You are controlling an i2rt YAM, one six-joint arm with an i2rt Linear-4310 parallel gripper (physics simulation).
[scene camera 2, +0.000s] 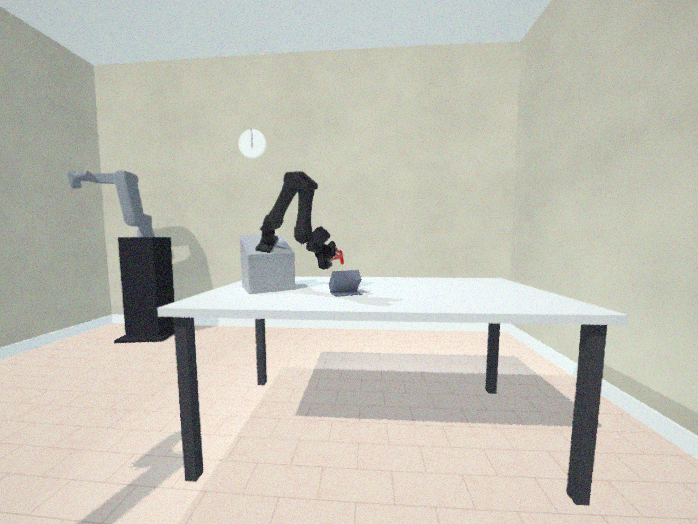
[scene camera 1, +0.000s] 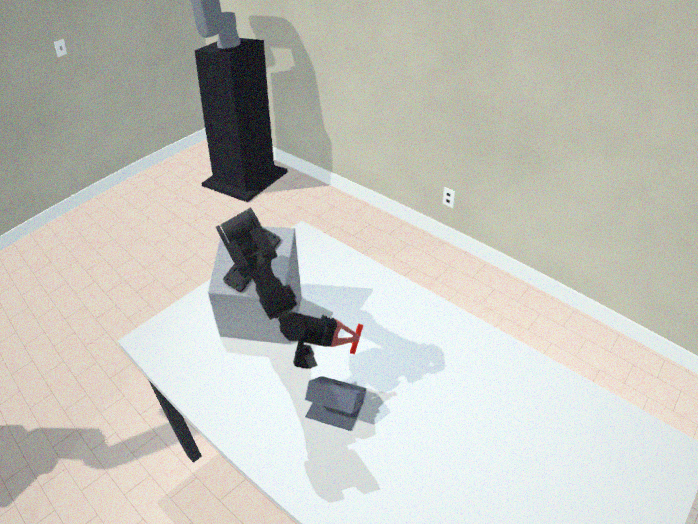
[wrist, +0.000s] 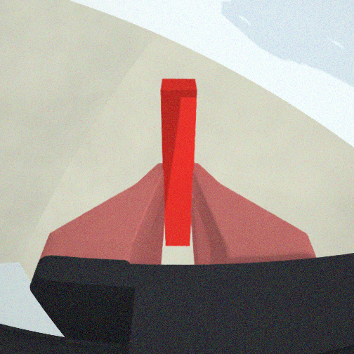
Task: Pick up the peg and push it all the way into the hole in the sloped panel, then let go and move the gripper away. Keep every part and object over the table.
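Seen in the pictures: gripper, fingertip midpoint: (scene camera 2: 342,256) (scene camera 1: 359,337); arm's base, origin of the base link: (scene camera 2: 267,243).
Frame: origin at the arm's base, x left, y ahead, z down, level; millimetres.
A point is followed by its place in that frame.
Observation:
A red square peg (scene camera 1: 359,329) {y 380, x -34, z 45 mm} (scene camera 2: 341,259) {y 379, x -64, z 80 mm} (wrist: 179,125) is pinched between the fingertips of my gripper (scene camera 1: 355,337) {y 384, x -43, z 68 mm} (scene camera 2: 339,256) {y 384, x -43, z 68 mm} (wrist: 177,174). The gripper is shut on it, and both peg ends stick out past the fingers. In scene camera 2 the peg hangs in the air, steep and a little tilted, higher than the dark grey sloped panel (scene camera 1: 335,395) {y 404, x -192, z 137 mm} (scene camera 2: 345,280) {y 384, x -217, z 165 mm}. The fingers point far off vertical, with wall behind them in the wrist view. The panel stands on the table, apart from the peg. Its hole cannot be made out, and the panel does not show in the wrist view.
The white table (scene camera 1: 507,428) {y 832, x -5, z 234 mm} (scene camera 2: 451,298) {y 834, x -335, z 234 mm} carries the grey base block (scene camera 1: 248,315) {y 42, x -94, z 123 mm} (scene camera 2: 267,272) {y 17, x -106, z 136 mm} under my arm, behind the gripper. A second, grey arm (scene camera 1: 227,31) (scene camera 2: 128,197) stands on a black pedestal (scene camera 1: 236,112) (scene camera 2: 143,287) off the table.

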